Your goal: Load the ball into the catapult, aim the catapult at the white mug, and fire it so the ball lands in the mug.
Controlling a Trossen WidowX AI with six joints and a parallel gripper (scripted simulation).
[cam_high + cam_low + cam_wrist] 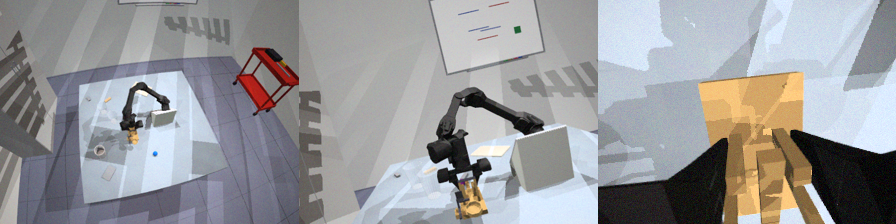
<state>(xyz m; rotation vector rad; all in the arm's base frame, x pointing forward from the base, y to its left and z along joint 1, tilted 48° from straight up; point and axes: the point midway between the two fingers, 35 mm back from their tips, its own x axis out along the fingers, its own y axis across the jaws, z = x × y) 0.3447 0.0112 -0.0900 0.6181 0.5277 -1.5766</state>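
My gripper tip is 60 mm to the right of the wooden catapult, 20 mm below it and 20 mm short of it. From my gripper tip the other things lie so: white mug (320 mm ahead, 120 mm to the left, 50 mm below); blue ball (260 mm to the left, 130 mm behind, 60 mm below); grey flat plate (310 mm to the left, 290 mm ahead, 70 mm below).
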